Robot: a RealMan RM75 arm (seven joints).
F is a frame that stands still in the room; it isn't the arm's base.
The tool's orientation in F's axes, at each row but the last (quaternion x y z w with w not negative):
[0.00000, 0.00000, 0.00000, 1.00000]
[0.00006, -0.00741, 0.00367, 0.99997]
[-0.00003, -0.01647, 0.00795, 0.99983]
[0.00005, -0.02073, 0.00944, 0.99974]
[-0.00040, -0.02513, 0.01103, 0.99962]
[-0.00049, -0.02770, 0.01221, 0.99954]
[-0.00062, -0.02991, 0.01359, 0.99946]
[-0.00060, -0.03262, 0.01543, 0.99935]
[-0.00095, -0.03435, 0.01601, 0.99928]
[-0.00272, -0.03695, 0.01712, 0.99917]
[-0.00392, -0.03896, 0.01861, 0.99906]
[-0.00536, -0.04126, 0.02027, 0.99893]
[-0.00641, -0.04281, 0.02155, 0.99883]
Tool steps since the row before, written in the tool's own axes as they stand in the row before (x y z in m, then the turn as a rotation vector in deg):
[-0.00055, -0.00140, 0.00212, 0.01, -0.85, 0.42]
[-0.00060, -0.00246, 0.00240, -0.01, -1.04, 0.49]
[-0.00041, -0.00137, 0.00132, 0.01, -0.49, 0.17]
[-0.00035, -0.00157, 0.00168, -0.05, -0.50, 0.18]
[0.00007, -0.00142, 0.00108, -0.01, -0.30, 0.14]
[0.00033, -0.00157, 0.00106, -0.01, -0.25, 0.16]
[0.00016, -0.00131, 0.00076, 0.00, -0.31, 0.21]
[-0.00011, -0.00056, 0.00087, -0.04, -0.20, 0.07]
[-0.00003, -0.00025, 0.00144, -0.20, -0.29, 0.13]
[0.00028, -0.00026, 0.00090, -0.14, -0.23, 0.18]
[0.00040, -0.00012, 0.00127, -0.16, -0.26, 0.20]
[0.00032, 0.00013, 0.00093, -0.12, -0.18, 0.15]
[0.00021, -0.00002, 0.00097, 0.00, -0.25, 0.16]
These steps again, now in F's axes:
[-0.00055, -0.00140, 0.00212, 0.01, -0.85, 0.42]
[-0.00062, -0.00246, 0.00239, -0.01, -1.04, 0.49]
[-0.00043, -0.00138, 0.00131, 0.01, -0.49, 0.17]
[-0.00039, -0.00158, 0.00166, -0.05, -0.50, 0.18]
[0.00005, -0.00142, 0.00108, -0.01, -0.30, 0.14]
[0.00031, -0.00156, 0.00108, -0.01, -0.25, 0.16]
[0.00015, -0.00130, 0.00077, 0.00, -0.31, 0.21]
[-0.00015, -0.00056, 0.00086, -0.04, -0.20, 0.07]
[-0.00012, -0.00025, 0.00144, -0.20, -0.30, 0.12]
[0.00022, -0.00025, 0.00092, -0.15, -0.23, 0.17]
[0.00030, -0.00010, 0.00130, -0.17, -0.26, 0.19]
[0.00024, 0.00015, 0.00095, -0.12, -0.18, 0.14]
[0.00013, 0.00000, 0.00098, 0.00, -0.25, 0.16]

